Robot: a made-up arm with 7 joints. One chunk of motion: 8 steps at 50 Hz.
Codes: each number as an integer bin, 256 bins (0 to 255) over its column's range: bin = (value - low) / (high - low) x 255, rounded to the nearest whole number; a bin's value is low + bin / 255 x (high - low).
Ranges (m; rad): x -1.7..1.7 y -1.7..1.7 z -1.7..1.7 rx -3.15..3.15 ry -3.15..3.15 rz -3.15..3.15
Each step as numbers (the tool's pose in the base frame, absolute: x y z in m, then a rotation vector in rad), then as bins.
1 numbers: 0.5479 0.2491 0.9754 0.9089 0.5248 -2.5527
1 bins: 169 146 201 164 149 24
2 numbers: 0.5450 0.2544 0.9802 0.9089 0.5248 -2.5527
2 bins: 168 147 201 164 149 24
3 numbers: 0.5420 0.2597 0.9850 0.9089 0.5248 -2.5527
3 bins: 168 147 201 164 149 24
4 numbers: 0.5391 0.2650 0.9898 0.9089 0.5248 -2.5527
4 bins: 168 147 202 164 149 24
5 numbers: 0.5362 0.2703 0.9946 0.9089 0.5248 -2.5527
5 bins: 168 148 202 164 149 24
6 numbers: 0.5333 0.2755 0.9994 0.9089 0.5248 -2.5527
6 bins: 167 148 202 164 149 24
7 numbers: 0.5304 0.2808 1.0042 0.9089 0.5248 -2.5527
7 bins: 167 149 203 164 149 24
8 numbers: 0.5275 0.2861 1.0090 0.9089 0.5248 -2.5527
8 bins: 167 149 203 164 149 24
